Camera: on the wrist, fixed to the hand. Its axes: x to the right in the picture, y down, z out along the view.
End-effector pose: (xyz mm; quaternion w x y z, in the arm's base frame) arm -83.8 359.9 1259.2 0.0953 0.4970 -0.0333 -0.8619
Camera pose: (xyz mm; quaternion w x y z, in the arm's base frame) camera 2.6 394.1 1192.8 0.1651 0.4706 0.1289 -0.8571
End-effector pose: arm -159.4 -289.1 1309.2 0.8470 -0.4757 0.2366 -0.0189
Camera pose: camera -192.3 -395.8 1285.0 0.7496 -0.6225 0.2249 0.0083
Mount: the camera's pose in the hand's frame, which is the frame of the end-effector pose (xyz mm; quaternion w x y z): 7.5 -32.3 -109.3 0.9840 -0.1769 -0.0026 -0.0191
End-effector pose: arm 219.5 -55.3 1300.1 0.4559 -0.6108 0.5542 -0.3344
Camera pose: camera 132.8 -84.0 1368.8 0.3356 -0.6932 0.5917 -0.2382
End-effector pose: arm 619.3 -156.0 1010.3 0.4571 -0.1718 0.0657 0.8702
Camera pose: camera 667.9 -161.3 907.1 0.4362 -0.2489 -0.0938 0.8596
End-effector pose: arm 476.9 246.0 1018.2 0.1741 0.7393 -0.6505 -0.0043
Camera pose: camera 534.5 269.3 1114.0 0.3003 0.7091 -0.6257 -0.1246
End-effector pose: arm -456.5 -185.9 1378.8 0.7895 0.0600 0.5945 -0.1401
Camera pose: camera -564.8 -189.3 1342.7 0.7864 -0.0923 0.6089 -0.0479
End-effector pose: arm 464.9 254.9 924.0 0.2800 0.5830 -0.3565 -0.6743
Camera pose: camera 572.7 251.1 886.3 0.3648 0.5292 -0.2211 -0.7334
